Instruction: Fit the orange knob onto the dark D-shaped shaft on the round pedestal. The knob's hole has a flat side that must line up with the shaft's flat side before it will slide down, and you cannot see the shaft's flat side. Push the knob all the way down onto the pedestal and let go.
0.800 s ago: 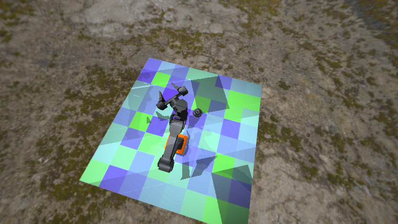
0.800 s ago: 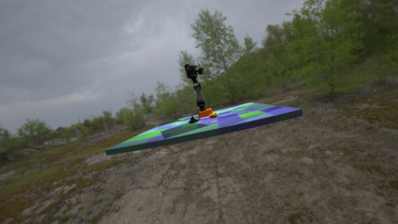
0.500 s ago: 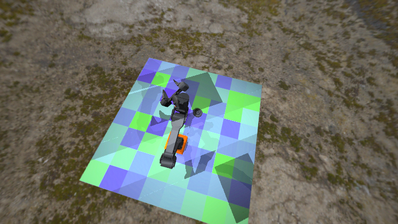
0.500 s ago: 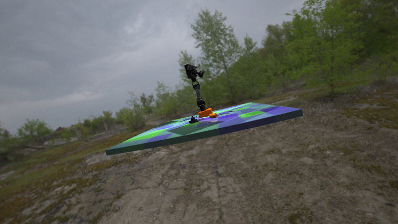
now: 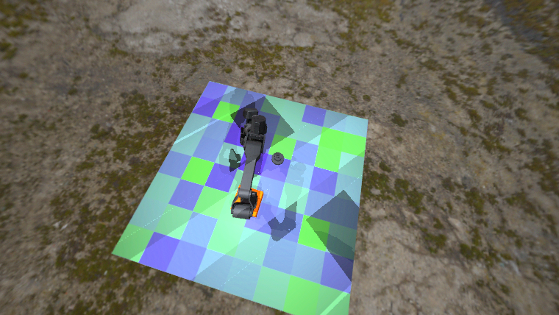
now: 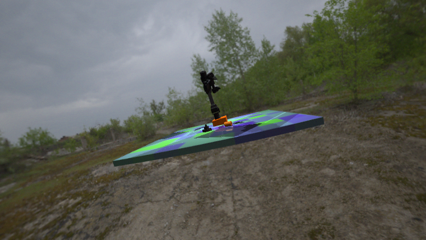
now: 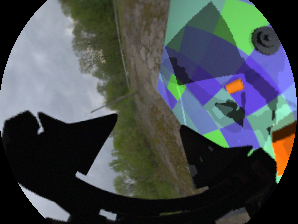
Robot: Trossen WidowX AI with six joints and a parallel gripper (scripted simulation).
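Now: gripper tip 3 cm past the orange knob and 35 cm above it. Also, from my gripper tip: round pedestal 5 cm behind, 19 cm to the right, 34 cm below.
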